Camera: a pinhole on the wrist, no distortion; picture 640 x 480 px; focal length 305.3 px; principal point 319.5 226.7 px. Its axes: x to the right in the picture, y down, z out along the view. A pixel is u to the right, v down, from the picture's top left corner.
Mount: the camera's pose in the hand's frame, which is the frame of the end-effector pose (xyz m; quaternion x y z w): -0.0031 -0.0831 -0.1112 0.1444 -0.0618 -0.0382 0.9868
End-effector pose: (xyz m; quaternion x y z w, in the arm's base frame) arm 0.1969 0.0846 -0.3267 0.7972 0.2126 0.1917 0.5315
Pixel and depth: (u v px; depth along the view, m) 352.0 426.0 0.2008
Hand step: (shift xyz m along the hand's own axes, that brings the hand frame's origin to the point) -0.0011 -0.0161 0.1200
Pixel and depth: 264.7 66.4 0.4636
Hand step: -0.1611 -0.4378 0.2498
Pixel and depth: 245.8 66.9 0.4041
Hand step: -0.1655 -0.3893 0.2009
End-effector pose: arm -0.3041 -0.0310 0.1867 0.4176 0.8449 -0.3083 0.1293
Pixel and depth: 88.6 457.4 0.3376
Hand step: -0.2860 0.0898 0.2553
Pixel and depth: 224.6 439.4 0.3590
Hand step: -0.1469 0.0656 0.2902
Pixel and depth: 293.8 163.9 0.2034
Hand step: -0.0495 -0.1785 0.0681
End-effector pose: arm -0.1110 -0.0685 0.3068 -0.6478 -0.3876 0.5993 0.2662
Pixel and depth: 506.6 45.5 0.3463
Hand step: 0.1490 -0.3963 0.1820
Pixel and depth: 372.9 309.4 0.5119
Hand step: 0.0254 -0.1025 0.4255
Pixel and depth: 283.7 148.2 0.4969
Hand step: -0.1342 -0.3390 0.3177
